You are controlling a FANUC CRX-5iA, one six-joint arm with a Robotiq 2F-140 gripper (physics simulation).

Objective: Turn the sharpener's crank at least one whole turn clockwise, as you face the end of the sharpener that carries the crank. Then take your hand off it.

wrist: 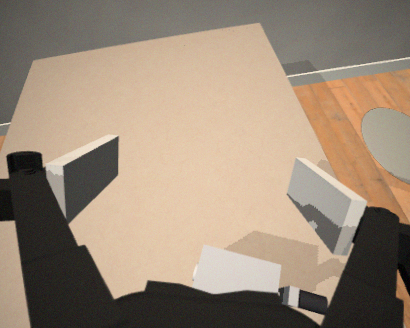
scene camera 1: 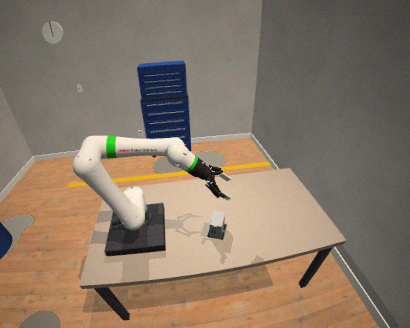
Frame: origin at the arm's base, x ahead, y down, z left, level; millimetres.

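Seen in the pictures: gripper, fingertip midpoint: (wrist: 205, 166) (scene camera 1: 229, 189).
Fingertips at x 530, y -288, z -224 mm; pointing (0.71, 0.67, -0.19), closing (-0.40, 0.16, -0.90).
Pixels of each thing's top centre, then the offset from my fingertips to it. "spot": a spot on its surface instead. Level surfaces: height alone.
- sharpener, surface spot: (wrist: 237, 270) (scene camera 1: 219, 218) spot: dx -56, dy +216, dz -12 mm
- table, its level: dy +344 mm
- crank, middle of its top: (wrist: 313, 302) dx -124, dy +197, dz -86 mm
The sharpener (scene camera 1: 218, 220) (wrist: 237, 270) stands on the table (scene camera 1: 275, 210) (wrist: 185, 115), with a light grey top and a dark base. In the wrist view it is at the bottom edge, partly hidden by the gripper's own body. A dark handle with a light collar, which looks like the crank (wrist: 312, 301), sticks out at its right side there. In the scene view the crank cannot be made out clearly. My gripper (scene camera 1: 227, 187) (wrist: 205, 166) is wide open, with nothing between its fingers. It hangs in the air above and behind the sharpener, apart from it.
The arm's black base plate (scene camera 1: 135, 243) sits at the left of the table. A blue drawer cabinet (scene camera 1: 165, 107) stands behind the table by the back wall. A grey wall (scene camera 1: 340, 125) rises beyond the table's right end. Shadows of the arm and gripper fall near the sharpener.
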